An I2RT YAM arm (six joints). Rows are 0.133 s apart.
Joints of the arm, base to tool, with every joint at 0 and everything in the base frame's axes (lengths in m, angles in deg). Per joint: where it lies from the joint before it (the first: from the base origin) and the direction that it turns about. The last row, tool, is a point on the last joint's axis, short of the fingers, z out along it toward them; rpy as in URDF.
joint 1: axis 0 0 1 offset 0 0 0.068
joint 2: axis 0 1 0 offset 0.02 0.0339 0.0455
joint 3: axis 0 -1 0 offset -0.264 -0.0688 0
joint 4: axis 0 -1 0 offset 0.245 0.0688 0.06
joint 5: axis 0 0 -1 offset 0.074 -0.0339 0.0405
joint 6: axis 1 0 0 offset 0.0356 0 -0.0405
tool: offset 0 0 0 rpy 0 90 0
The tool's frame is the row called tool.
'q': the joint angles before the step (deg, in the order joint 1, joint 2, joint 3, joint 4, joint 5, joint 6). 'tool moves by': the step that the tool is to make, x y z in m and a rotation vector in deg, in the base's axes. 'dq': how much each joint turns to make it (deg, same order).
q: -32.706, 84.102, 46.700, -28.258, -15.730, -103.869
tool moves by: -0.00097, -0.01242, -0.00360, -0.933, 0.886, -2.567
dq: -2.124, 1.709, 0.738, 0.722, 1.338, -0.120
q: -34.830, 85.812, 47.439, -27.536, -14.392, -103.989
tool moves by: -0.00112, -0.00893, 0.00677, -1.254, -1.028, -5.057
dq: -1.398, -0.518, 0.809, 0.986, 1.944, 3.217
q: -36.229, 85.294, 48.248, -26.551, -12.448, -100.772
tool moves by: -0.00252, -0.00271, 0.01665, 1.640, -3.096, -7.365
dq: -0.717, -2.551, 1.144, -0.581, 0.325, 7.527
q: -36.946, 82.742, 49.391, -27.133, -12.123, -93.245
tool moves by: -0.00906, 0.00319, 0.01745, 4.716, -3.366, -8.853
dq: -0.729, -4.018, 0.355, -2.336, -0.862, 10.184
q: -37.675, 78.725, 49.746, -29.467, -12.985, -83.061
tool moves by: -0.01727, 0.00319, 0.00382, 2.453, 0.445, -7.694
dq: -1.575, -3.808, -1.798, -2.581, 1.773, 6.222
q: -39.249, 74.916, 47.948, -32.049, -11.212, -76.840
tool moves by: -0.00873, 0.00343, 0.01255, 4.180, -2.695, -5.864
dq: -0.906, -3.043, 0.557, -2.745, -1.631, 6.957
